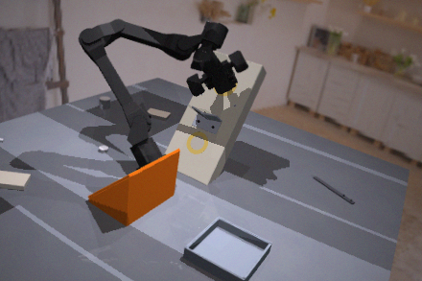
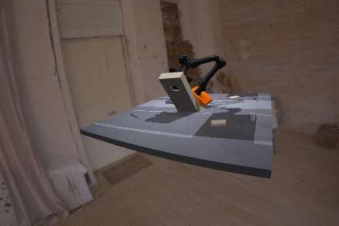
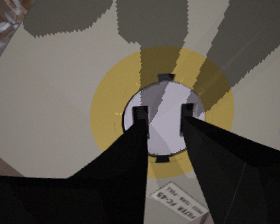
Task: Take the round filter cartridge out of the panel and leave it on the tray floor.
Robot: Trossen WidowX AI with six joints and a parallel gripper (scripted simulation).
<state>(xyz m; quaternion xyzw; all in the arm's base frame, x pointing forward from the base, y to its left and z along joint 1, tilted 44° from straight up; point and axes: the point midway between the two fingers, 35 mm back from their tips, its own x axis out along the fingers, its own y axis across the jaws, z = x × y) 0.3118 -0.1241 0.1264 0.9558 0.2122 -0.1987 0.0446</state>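
Right now the white round filter cartridge is 1 cm below my gripper tip and 1 cm ahead of it. Also, from my gripper tip: shallow grey tray (40 cm behind, 28 cm to the right, 25 cm below); then beige service panel (9 cm below, 3 cm behind).
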